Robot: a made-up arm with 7 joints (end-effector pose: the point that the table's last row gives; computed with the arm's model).
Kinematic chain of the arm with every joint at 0, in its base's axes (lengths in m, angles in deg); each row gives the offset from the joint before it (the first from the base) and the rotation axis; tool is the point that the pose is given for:
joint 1: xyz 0 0 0.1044 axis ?
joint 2: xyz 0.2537 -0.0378 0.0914 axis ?
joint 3: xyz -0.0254 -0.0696 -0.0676 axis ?
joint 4: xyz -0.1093 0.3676 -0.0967 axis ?
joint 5: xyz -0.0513 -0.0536 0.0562 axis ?
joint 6: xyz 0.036 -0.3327 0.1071 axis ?
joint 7: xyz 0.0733 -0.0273 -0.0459 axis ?
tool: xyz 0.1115 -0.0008 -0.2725
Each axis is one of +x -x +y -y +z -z.
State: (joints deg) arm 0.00 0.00 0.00 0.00 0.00 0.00 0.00
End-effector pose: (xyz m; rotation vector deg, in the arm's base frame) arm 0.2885 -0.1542 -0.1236 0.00 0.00 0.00
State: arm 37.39 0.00 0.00 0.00 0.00 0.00 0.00
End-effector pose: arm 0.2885 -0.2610 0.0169 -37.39 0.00 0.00
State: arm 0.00 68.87 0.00 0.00 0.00 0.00 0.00
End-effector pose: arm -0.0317 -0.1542 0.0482 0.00 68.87 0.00
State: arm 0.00 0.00 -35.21 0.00 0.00 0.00 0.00
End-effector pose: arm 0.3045 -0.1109 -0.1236 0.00 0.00 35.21
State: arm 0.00 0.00 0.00 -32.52 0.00 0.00 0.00
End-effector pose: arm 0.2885 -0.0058 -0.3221 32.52 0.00 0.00
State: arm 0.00 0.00 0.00 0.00 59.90 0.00 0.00
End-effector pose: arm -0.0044 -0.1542 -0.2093 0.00 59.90 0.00
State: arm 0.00 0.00 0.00 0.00 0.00 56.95 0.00
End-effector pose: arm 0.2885 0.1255 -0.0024 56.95 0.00 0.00
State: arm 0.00 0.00 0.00 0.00 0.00 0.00 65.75
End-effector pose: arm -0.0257 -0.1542 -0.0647 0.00 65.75 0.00
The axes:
joint 1: -x
joint 2: +y
joint 3: -z
joint 4: -x
joint 5: +y
joint 6: +x
joint 7: +y

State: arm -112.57 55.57 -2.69 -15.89 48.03 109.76 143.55
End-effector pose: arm 0.0261 -0.1097 -0.2248 -15.75 10.72 -60.67
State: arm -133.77 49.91 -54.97 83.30 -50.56 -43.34 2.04
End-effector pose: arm 0.3891 -0.6187 -0.2198 53.47 -90.80 -38.72
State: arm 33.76 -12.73 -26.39 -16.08 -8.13 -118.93 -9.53
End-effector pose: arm 0.4284 -0.2405 0.4376 -133.32 -43.54 22.18
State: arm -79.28 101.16 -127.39 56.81 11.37 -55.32 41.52
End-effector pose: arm 0.6284 0.0087 -0.1368 46.37 -53.18 66.54
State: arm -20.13 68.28 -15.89 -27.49 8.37 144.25 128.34
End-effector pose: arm -0.0668 -0.3275 0.3191 -123.84 3.76 -67.00
